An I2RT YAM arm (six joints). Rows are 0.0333 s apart.
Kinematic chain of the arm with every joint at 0, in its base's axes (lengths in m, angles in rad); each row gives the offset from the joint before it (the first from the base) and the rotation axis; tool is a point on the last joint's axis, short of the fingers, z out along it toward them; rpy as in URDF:
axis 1: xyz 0 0 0.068 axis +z
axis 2: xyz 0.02 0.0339 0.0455 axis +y
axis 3: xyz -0.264 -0.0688 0 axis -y
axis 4: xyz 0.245 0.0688 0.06 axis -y
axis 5: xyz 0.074 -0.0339 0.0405 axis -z
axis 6: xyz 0.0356 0 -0.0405 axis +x
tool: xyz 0 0 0 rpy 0 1.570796 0
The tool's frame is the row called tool.
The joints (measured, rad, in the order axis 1, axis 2, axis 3, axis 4, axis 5, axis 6), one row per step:
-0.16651 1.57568 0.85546 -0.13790 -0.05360 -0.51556
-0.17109 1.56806 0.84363 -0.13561 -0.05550 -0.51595
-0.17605 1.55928 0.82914 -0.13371 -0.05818 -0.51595
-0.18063 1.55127 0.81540 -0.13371 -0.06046 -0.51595
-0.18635 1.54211 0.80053 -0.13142 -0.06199 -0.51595
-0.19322 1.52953 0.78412 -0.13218 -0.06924 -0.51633
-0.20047 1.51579 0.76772 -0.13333 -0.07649 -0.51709
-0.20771 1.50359 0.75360 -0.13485 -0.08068 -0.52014
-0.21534 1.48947 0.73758 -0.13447 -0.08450 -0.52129
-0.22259 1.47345 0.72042 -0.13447 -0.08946 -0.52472
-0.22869 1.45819 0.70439 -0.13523 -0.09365 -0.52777
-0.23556 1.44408 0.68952 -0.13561 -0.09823 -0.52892
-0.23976 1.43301 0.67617 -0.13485 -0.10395 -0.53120
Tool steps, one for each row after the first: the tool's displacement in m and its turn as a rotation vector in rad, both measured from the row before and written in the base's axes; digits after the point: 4 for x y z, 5 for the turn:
-0.0029 -0.0009 -0.0011 0.00149 0.00167 -0.00304
-0.0035 -0.0009 -0.0016 0.00266 0.00340 -0.00322
-0.0035 -0.0007 -0.0017 0.00273 0.00533 -0.00310
-0.0036 -0.0010 -0.0016 0.00178 0.00315 -0.00473
-0.0044 -0.0010 -0.0013 0.00609 0.00348 -0.00193
-0.0046 -0.0010 -0.0010 0.00574 0.00268 -0.00204
-0.0041 -0.0012 -0.0008 0.00193 0.00287 -0.00223
-0.0044 -0.0012 -0.0008 0.00248 0.00092 -0.00433
-0.0047 -0.0009 -0.0007 0.00183 0.00046 -0.00147
-0.0045 -0.0006 -0.0007 0.00158 0.00092 -0.00110
-0.0042 -0.0008 -0.0007 0.00300 0.00035 -0.00310
-0.0034 -0.0001 -0.0010 0.00324 0.00054 0.00116

